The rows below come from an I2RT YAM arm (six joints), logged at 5 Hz.
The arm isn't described. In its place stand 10 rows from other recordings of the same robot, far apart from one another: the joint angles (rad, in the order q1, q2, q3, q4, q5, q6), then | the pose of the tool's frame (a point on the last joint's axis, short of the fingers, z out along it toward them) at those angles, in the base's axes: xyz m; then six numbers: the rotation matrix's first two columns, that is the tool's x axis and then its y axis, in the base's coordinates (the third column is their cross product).
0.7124, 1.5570, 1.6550, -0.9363, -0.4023, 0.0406 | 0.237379 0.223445 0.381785 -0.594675 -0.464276 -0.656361 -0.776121 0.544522 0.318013
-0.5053, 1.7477, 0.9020, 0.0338, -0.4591, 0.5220 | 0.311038 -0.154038 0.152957 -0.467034 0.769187 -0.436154 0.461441 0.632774 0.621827
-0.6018, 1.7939, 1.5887, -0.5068, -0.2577, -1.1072 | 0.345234 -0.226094 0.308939 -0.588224 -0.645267 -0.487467 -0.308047 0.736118 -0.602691
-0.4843, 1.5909, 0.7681, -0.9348, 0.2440, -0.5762 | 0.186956 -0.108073 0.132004 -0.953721 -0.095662 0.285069 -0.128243 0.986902 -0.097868
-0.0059, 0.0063, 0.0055, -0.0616, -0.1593, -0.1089 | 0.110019 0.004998 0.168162 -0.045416 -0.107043 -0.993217 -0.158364 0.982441 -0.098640
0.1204, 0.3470, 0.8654, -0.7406, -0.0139, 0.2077 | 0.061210 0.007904 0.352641 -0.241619 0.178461 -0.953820 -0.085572 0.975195 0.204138
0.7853, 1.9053, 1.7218, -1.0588, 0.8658, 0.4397 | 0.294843 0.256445 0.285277 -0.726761 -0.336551 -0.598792 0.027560 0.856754 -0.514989
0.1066, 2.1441, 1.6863, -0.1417, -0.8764, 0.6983 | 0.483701 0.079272 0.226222 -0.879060 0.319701 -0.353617 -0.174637 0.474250 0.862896
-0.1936, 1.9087, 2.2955, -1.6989, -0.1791, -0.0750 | 0.334551 -0.059128 0.405158 -0.956831 0.112457 -0.268005 0.073104 0.985586 0.152563
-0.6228, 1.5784, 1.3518, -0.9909, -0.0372, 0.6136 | 0.254304 -0.180997 0.278109 -0.293435 0.919152 -0.262784 0.906847 0.354621 0.227756
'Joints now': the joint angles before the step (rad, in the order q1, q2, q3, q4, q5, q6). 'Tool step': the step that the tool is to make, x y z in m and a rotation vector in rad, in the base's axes. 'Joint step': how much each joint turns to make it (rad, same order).
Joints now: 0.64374 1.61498 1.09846 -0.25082 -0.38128 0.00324
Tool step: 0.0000 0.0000 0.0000 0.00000 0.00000 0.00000
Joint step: 0.00000 0.00000 0.00000 0.00000 0.00000 0.00000
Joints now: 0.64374 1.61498 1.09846 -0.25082 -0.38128 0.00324
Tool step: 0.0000 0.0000 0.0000 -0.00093 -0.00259 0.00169
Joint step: 0.00004 -0.00009 -0.00021 0.00050 0.00041 -0.00302
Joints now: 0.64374 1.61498 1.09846 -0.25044 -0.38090 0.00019
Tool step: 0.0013 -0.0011 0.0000 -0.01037 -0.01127 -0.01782
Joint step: -0.00271 -0.00017 -0.00024 0.00273 0.02133 -0.00041
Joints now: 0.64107 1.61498 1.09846 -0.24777 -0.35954 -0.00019
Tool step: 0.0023 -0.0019 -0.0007 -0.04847 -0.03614 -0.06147
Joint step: 0.00005 0.00018 0.00015 -0.00034 0.08625 -0.00111
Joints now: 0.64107 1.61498 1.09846 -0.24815 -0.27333 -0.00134
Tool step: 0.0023 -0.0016 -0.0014 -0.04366 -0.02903 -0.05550
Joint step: -0.00005 0.00317 0.00022 0.00027 0.07625 0.00073
